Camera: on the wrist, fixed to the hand. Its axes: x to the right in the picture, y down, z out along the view.
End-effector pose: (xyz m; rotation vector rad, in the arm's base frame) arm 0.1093 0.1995 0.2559 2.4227 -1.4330 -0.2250
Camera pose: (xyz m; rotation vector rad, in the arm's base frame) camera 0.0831 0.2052 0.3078 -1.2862 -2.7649 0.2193
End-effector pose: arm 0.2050 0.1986 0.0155 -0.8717 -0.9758 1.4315
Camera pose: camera 0.2311 0.1853 -0.0350 0.9033 -0.6446 -1.5317
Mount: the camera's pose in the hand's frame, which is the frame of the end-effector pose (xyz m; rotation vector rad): -0.0164 0.0370 -0.0421 0.0142 -0.2789 2.9326
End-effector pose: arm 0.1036 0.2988 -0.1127 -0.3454 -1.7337 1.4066
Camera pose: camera 0.1342 0.3278 -0.1531 1.5093 -0.0739 -1.1554
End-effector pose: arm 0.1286 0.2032 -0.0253 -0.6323 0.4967 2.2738
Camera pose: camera 0.1245 0.1480 -0.0438 -0.5356 -0.4944 -0.9838
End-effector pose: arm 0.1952 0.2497 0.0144 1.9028 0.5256 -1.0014
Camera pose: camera 0.2293 0.2676 0.0583 0.6139 -1.9314 0.8130
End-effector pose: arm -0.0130 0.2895 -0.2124 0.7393 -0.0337 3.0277
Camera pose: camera -0.0189 0.2533 -0.2579 -0.2107 0.4709 -0.1719
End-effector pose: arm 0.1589 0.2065 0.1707 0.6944 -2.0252 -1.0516
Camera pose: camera 0.1977 0.2188 0.2126 -2.0359 -0.9815 0.7814
